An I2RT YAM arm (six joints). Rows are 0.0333 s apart.
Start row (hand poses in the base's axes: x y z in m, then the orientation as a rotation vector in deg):
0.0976, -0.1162, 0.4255, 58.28, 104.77, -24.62
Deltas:
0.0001, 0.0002, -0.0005, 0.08, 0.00, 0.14
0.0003, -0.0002, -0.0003, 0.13, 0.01, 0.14
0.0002, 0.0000, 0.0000, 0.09, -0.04, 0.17
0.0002, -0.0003, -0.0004, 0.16, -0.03, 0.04
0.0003, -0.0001, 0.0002, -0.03, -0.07, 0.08
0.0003, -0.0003, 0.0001, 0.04, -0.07, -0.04
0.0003, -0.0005, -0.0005, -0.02, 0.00, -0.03
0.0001, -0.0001, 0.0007, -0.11, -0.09, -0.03
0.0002, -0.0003, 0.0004, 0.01, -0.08, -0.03
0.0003, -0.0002, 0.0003, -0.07, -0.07, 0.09
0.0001, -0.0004, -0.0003, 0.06, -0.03, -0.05
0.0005, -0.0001, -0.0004, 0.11, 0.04, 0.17
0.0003, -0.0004, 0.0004, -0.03, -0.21, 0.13
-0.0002, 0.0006, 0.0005, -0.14, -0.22, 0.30
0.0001, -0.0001, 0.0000, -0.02, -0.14, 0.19
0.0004, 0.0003, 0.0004, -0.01, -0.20, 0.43
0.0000, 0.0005, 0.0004, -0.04, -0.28, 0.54
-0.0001, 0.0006, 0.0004, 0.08, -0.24, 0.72
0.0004, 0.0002, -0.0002, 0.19, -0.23, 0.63
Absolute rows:
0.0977, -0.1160, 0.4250, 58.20, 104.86, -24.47
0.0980, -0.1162, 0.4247, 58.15, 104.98, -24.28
0.0982, -0.1162, 0.4247, 58.05, 105.05, -24.08
0.0984, -0.1165, 0.4243, 58.12, 105.10, -23.90
0.0987, -0.1166, 0.4245, 58.03, 105.06, -23.84
0.0990, -0.1169, 0.4246, 58.10, 105.00, -23.79
0.0993, -0.1174, 0.4241, 58.12, 104.98, -23.83
0.0994, -0.1175, 0.4248, 58.08, 104.85, -23.89
0.0996, -0.1178, 0.4252, 58.12, 104.77, -23.85
0.0999, -0.1180, 0.4255, 57.99, 104.72, -23.82
0.1000, -0.1184, 0.4252, 58.08, 104.69, -23.78
0.1005, -0.1185, 0.4248, 57.99, 104.84, -23.60
0.1008, -0.1189, 0.4252, 57.85, 104.70, -23.43
0.1006, -0.1183, 0.4257, 57.48, 104.58, -23.25
0.1007, -0.1184, 0.4257, 57.29, 104.53, -23.07
0.1011, -0.1181, 0.4261, 56.88, 104.53, -22.70
0.1011, -0.1176, 0.4265, 56.35, 104.50, -22.25
0.1010, -0.1170, 0.4269, 55.73, 104.62, -21.61
0.1014, -0.1168, 0.4267, 55.27, 104.74, -20.93

